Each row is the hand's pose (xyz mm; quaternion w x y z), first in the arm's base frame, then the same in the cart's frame.
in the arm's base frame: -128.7 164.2 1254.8 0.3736 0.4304 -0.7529 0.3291
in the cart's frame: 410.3 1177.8 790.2 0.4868 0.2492 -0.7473 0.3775
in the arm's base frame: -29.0 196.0 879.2 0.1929 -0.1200 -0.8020 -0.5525
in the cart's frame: 492.0 1063.9 426.3 0.0905 -0.2736 -0.8485 -0.4439
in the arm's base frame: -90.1 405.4 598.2 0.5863 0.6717 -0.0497 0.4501
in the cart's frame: 478.9 1187.6 93.1 0.7454 0.5603 -0.0778 0.3526
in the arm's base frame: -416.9 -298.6 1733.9 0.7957 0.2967 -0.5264 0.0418
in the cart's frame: 27.3 989.3 1377.2 0.8325 0.0861 -0.5473 -0.0017
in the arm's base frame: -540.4 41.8 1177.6 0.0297 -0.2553 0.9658 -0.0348
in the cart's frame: -23.1 1167.8 739.9 0.0224 0.1060 -0.9765 0.1862
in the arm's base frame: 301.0 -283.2 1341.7 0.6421 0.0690 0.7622 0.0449
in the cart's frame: 692.2 669.5 1023.6 0.6390 0.0851 0.7446 -0.1729
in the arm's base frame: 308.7 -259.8 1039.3 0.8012 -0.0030 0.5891 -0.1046
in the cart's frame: 688.2 597.6 728.9 0.7615 -0.0373 0.5647 -0.3160
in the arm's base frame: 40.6 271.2 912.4 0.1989 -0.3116 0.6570 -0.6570
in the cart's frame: 582.6 1121.0 437.5 0.0408 -0.2387 0.5887 -0.7712
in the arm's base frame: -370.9 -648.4 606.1 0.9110 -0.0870 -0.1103 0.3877
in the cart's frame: -101.1 320.6 411.4 0.9358 -0.2401 -0.0282 0.2565
